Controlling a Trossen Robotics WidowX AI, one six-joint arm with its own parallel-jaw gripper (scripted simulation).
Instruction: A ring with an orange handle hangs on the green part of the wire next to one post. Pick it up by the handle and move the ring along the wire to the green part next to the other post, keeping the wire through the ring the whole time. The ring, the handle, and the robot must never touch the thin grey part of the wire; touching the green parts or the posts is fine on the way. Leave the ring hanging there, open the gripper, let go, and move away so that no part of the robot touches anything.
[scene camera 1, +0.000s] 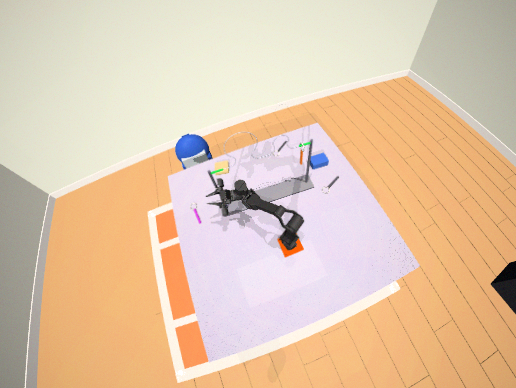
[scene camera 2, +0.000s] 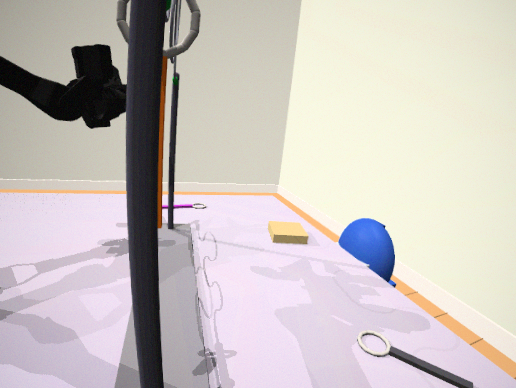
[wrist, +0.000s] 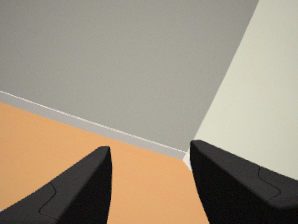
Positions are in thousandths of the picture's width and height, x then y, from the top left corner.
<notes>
In view: my gripper (wrist: 505, 685) and a tan block (scene camera 2: 546, 599).
The wrist view does not show the tan block: it is out of frame.
</notes>
